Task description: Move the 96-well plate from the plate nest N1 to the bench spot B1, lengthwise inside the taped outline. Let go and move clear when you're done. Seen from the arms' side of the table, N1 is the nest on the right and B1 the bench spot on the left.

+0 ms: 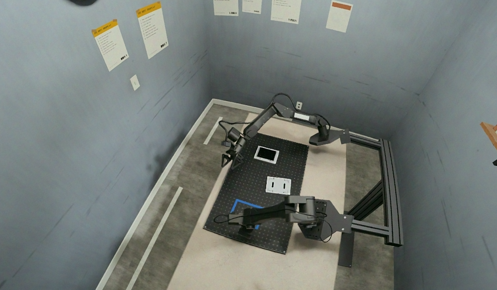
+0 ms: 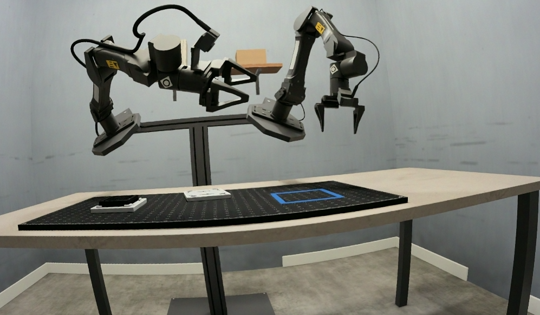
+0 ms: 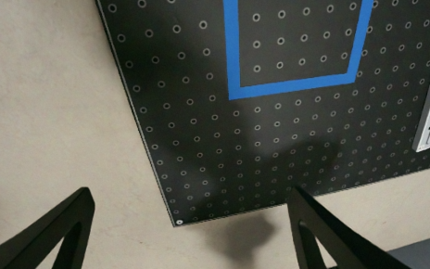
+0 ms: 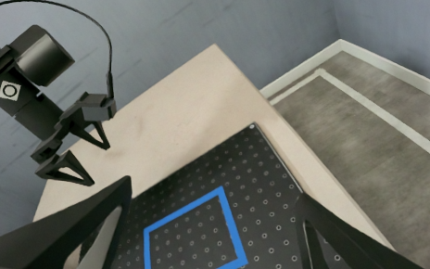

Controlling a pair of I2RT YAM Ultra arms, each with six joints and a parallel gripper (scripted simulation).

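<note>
Now: right hand 18 cm past the black 96-well plate, 34 cm to the left of it and 23 cm above it.
</note>
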